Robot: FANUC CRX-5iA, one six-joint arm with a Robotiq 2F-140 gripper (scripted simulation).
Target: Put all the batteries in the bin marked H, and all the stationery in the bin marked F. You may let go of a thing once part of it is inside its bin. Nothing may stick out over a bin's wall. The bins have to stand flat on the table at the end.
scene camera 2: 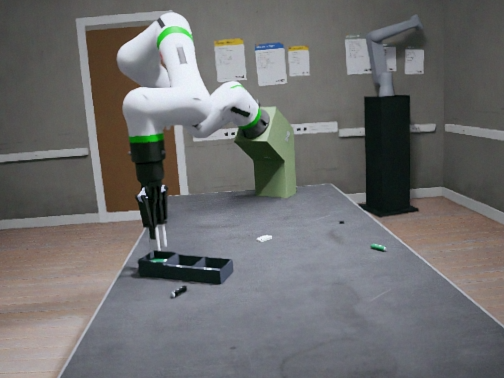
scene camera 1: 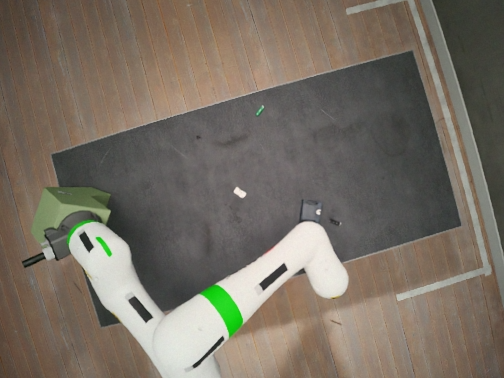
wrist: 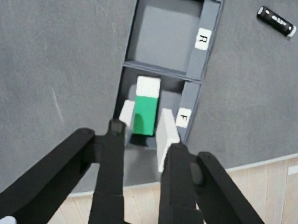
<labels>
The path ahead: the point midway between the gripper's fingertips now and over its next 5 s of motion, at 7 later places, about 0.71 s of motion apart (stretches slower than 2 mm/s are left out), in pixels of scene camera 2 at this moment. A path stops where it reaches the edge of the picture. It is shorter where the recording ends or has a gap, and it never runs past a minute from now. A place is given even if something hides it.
The gripper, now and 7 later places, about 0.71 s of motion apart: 158,248; 170,258; 175,266; 177,287; 178,293; 176,276; 182,266; 209,253
</labels>
